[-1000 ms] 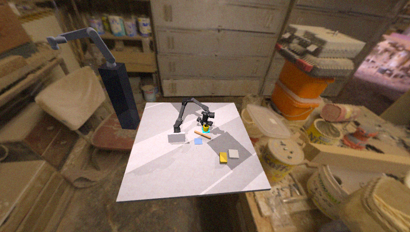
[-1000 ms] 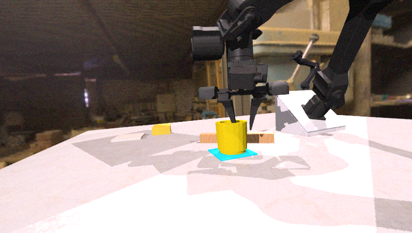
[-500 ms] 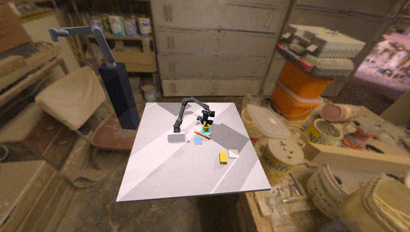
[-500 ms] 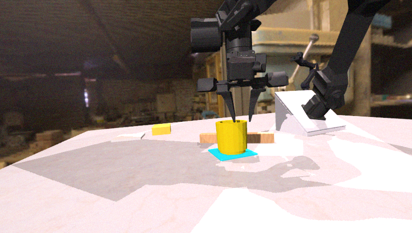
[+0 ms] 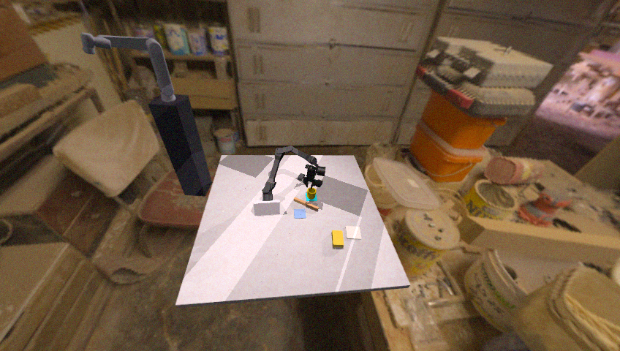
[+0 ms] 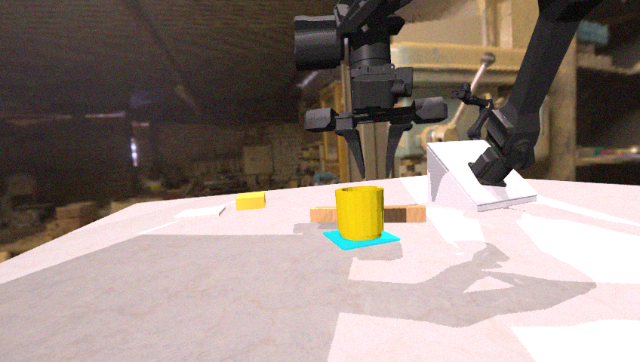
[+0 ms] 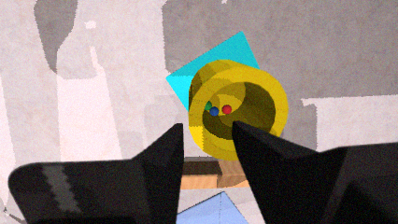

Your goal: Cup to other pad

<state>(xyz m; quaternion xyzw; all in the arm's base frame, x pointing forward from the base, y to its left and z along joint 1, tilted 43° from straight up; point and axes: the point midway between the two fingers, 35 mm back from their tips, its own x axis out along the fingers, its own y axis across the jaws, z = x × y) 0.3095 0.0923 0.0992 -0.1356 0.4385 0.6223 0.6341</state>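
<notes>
Right now my gripper tip is 50 mm above the yellow cup, 20 mm short of it and 10 mm to the left of it. From my gripper tip the other things lie so: blue pad: 190 mm to the right, 100 mm below, 60 mm behind; then wooden bar: 100 mm to the right, 80 mm below, 20 mm behind; then cyan pad: 100 mm below, 20 mm ahead, 10 mm to the right.
</notes>
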